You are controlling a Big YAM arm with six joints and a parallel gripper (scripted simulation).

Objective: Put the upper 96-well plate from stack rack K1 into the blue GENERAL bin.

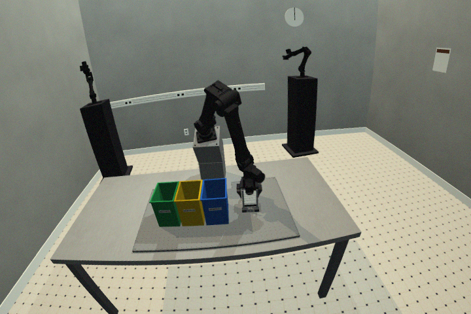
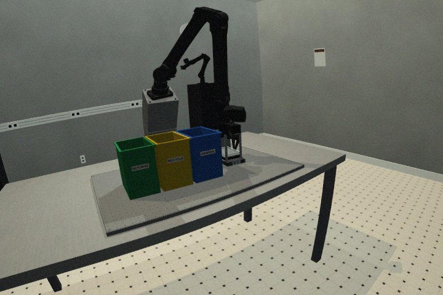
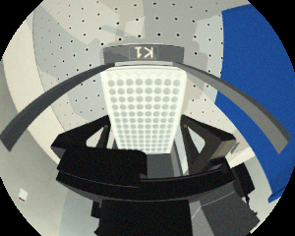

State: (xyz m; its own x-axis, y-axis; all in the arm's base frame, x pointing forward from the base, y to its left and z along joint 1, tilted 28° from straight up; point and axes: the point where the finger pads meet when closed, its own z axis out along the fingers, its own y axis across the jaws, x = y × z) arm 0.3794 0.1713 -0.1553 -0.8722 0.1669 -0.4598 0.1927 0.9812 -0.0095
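My hand is right at the white 96-well plate. From my hand the other things lie so: yellow bin 33 cm to the right, 5 cm above, 3 cm ahead; then green bin 46 cm to the right, 5 cm above, 1 cm ahead; then blue general bin 20 cm to the right, 6 cm ahead, 5 cm above.
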